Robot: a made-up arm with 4 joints.
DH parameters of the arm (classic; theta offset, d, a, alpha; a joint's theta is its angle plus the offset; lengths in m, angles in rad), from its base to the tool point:
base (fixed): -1.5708 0.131 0 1.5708
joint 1: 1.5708 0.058 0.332 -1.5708
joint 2: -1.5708 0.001 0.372 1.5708
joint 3: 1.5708 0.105 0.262 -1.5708
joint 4: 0 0.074 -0.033 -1.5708
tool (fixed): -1.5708 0.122 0 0
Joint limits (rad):
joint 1: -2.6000..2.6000
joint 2: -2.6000..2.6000
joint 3: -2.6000..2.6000
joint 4: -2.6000..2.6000
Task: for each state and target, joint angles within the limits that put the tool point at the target. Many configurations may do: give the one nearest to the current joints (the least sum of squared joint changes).
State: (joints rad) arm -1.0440 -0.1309 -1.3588 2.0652
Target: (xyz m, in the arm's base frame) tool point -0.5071 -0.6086 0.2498
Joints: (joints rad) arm -1.5440 0.8670 -1.3757 1.7697
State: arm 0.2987 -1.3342 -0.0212 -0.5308
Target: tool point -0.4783 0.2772 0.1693
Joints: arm 0.1078 -0.5986 -0.6813 -0.4730
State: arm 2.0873 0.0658 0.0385 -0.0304
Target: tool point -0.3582 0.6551 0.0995
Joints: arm 1.2242 0.6899 -0.4293 -0.1081
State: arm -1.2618 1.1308 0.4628 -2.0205
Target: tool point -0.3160 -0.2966 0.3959
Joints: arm -1.7537 0.4530 0.3118 -2.6000
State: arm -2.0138 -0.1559 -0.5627 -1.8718
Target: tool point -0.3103 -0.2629 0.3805
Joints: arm -2.2777 -0.3431 -0.1080 -2.5957
